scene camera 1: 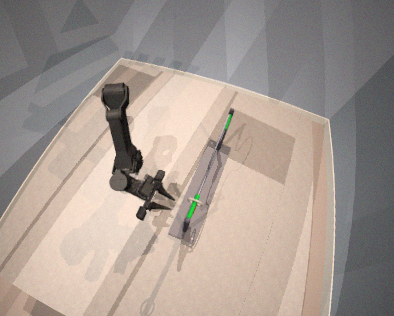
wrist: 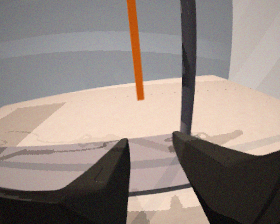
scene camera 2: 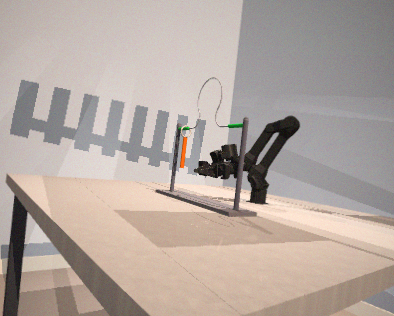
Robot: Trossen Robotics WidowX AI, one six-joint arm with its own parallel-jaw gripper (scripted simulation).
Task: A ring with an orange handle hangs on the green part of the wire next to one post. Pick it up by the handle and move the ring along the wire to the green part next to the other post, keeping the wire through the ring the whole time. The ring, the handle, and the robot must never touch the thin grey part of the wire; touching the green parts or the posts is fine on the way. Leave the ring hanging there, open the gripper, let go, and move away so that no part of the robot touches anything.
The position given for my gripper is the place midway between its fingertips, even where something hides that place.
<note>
I see my gripper point(scene camera 1: 173, 204).
My gripper also shows in the wrist view point(wrist: 150, 140).
</note>
